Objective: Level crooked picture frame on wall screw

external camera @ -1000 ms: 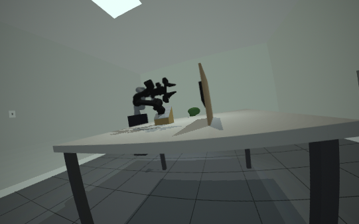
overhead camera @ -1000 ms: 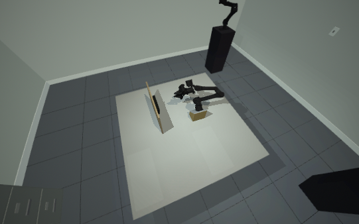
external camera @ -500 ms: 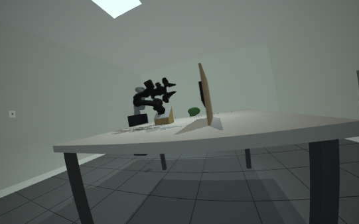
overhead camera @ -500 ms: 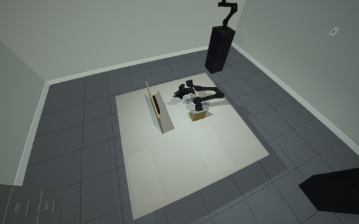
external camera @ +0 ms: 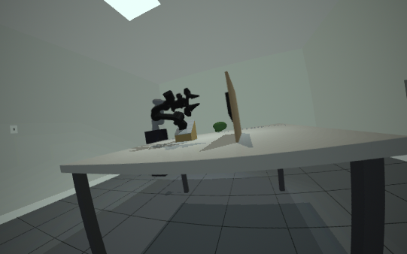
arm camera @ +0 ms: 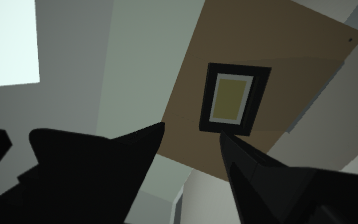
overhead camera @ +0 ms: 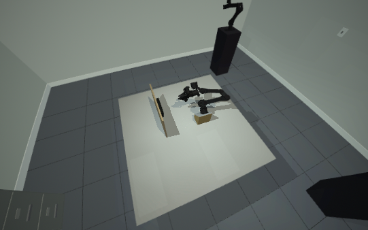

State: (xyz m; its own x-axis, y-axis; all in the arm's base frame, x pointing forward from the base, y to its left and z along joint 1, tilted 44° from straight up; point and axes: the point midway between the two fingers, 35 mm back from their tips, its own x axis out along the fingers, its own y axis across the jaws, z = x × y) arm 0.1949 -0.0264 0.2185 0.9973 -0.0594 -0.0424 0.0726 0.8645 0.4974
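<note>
Right now my gripper tip is 200 mm short of the picture frame, 90 mm above it and 20 mm to the left of it. Round my gripper tip: panel: 210 mm ahead, 110 mm below.
</note>
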